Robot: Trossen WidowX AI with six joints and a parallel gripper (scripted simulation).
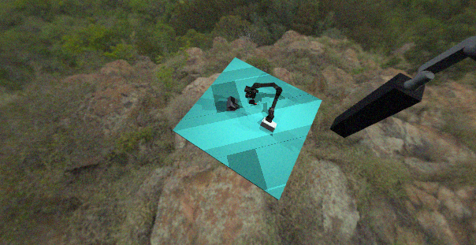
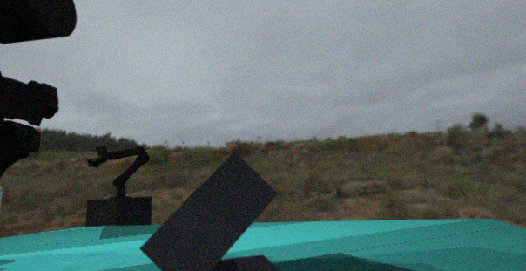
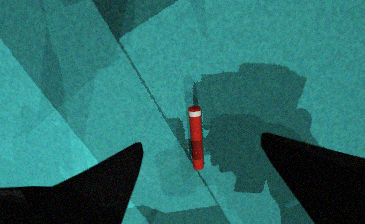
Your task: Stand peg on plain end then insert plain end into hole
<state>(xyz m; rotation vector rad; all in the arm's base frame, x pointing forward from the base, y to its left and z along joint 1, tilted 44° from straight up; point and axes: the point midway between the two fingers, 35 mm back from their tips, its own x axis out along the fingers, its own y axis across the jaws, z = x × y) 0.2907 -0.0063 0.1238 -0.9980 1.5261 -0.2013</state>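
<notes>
My gripper tip is now 60 mm above the red peg, 10 mm to the left of it and 10 mm past it. Also, from my gripper tip: dark sloped panel: 170 mm to the left, 150 mm ahead.
</notes>
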